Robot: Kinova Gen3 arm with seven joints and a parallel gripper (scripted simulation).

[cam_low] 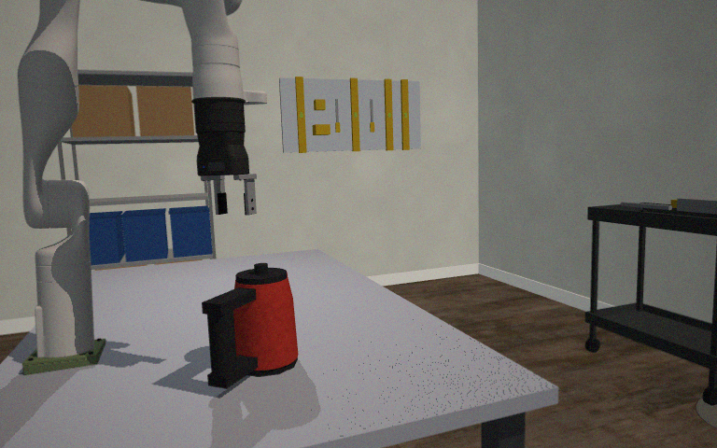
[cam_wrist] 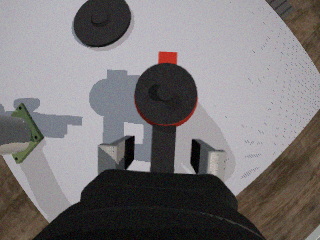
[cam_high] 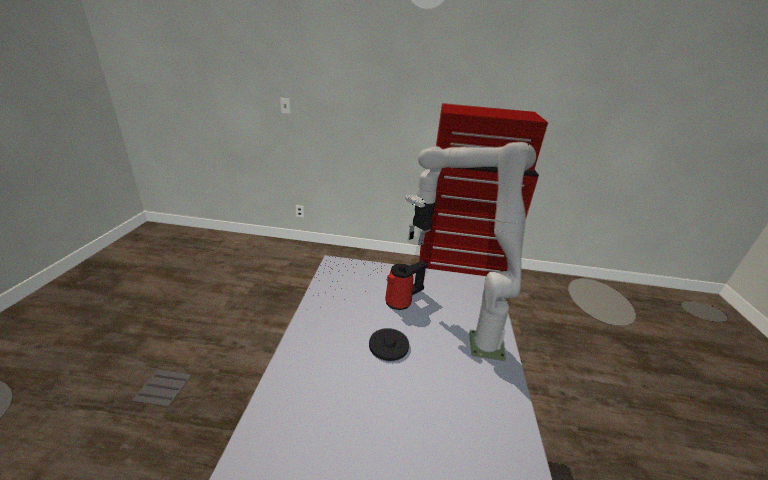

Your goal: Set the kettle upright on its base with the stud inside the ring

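Right now my hand is 2 cm short of the red kettle, 2 cm to the right of it and 21 cm above it. The rest, counted from my hand: round black base: 7 cm ahead, 31 cm to the left, 29 cm below.
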